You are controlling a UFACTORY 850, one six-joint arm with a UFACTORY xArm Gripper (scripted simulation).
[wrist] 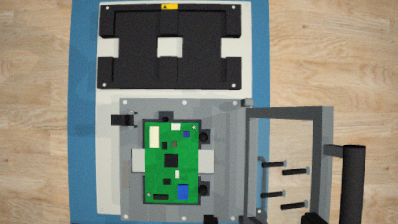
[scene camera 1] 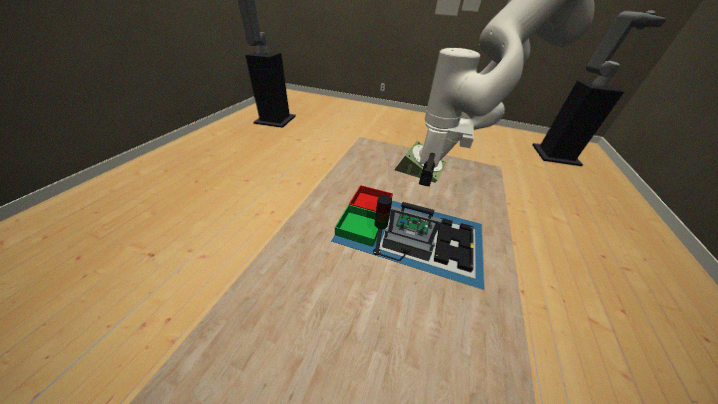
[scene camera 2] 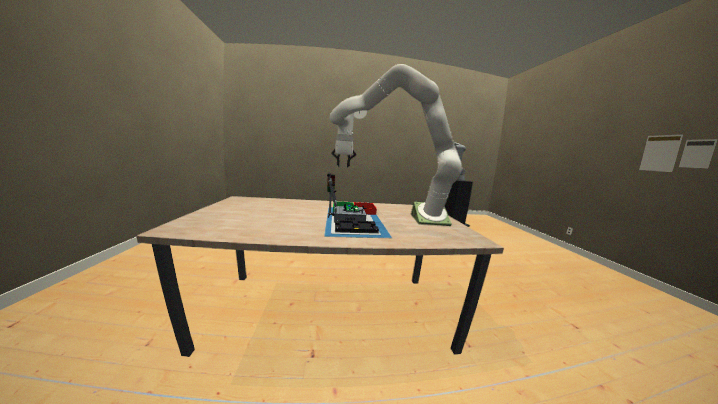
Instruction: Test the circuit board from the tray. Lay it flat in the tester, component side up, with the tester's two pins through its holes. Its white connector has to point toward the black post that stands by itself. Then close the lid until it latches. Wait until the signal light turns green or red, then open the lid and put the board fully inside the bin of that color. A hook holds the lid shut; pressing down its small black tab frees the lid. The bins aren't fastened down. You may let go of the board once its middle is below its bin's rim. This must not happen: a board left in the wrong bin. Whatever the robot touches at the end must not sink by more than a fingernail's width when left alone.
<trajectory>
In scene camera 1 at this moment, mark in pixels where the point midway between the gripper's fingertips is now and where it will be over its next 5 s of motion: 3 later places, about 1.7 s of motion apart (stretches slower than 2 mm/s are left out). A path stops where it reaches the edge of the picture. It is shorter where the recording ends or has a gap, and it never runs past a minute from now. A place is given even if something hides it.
The gripper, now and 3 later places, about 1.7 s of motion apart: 425,180; 419,201; 417,210; 421,194
</trajectory>
